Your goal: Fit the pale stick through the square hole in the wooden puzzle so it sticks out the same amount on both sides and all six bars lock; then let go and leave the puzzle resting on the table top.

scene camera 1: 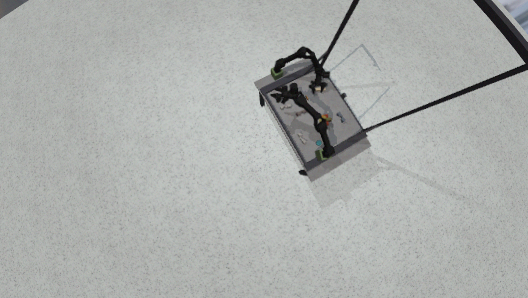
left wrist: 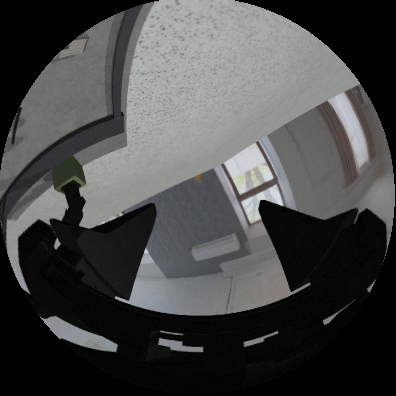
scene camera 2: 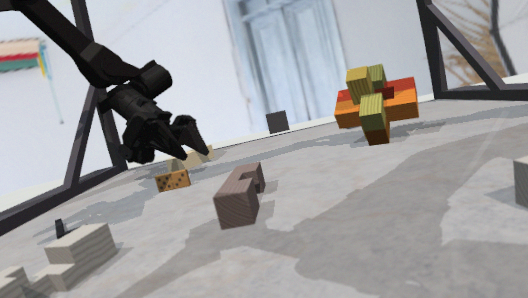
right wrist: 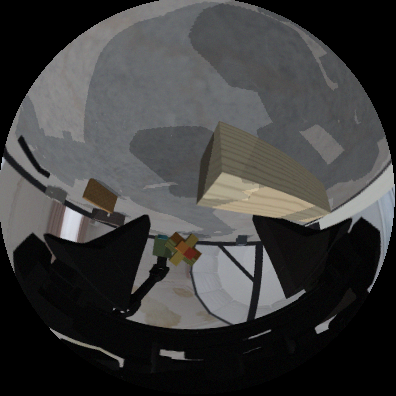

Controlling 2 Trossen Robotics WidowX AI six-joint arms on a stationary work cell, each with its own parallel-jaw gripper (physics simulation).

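Frame: origin at the left arm's base, x ahead, y left, z up, level; centimetres.
Where they show: left gripper, fingertip midpoint: (scene camera 1: 272,92) (left wrist: 208,206); right gripper, fingertip midpoint: (scene camera 1: 317,93) (scene camera 2: 197,155) (right wrist: 202,218); left arm's base at its link origin: (scene camera 1: 325,153); right arm's base at its link origin: (scene camera 1: 277,70) (left wrist: 70,186).
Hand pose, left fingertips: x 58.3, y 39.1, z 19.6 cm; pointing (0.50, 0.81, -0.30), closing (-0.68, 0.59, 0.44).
Note:
Each offset is from my left fingertips to the top centre of the thing.
The pale stick @(dx +10.6, dy -56.6, dz -28.4 cm) (scene camera 1: 321,90) (scene camera 2: 192,161) (right wrist: 260,170) lies on the table, apart from the puzzle. My right gripper (scene camera 1: 318,89) (scene camera 2: 196,155) (right wrist: 202,218) is open and empty, tilted down close to the stick; in the right wrist view the stick lies beyond the fingertips, toward the right finger. The wooden puzzle @(dx -25.0, dy -49.4, dz -24.6 cm) (scene camera 1: 326,120) (scene camera 2: 402,107) (right wrist: 184,248), of yellow-green, orange and red bars, stands on the table farther off, with a dark opening among its bars. My left gripper (scene camera 1: 274,97) (left wrist: 208,206) is open and empty, at the opposite table edge from the stick, facing outward.
A dotted orange domino @(dx +3.8, dy -39.8, dz -28.9 cm) (scene camera 2: 172,181) (right wrist: 100,196) lies beside the stick. A brown notched block @(dx -11.5, dy -29.9, dz -28.5 cm) (scene camera 1: 300,113) (scene camera 2: 236,205) lies nearer scene camera 2, and a whitish stepped block @(dx -2.1, dy -14.9, dz -28.5 cm) (scene camera 2: 82,245) lies at its lower left. A black bracket @(dx +10.9, dy -27.0, dz -30.5 cm) (scene camera 2: 59,228) (right wrist: 32,156) is behind that block. The left arm stretches over the table near the puzzle.

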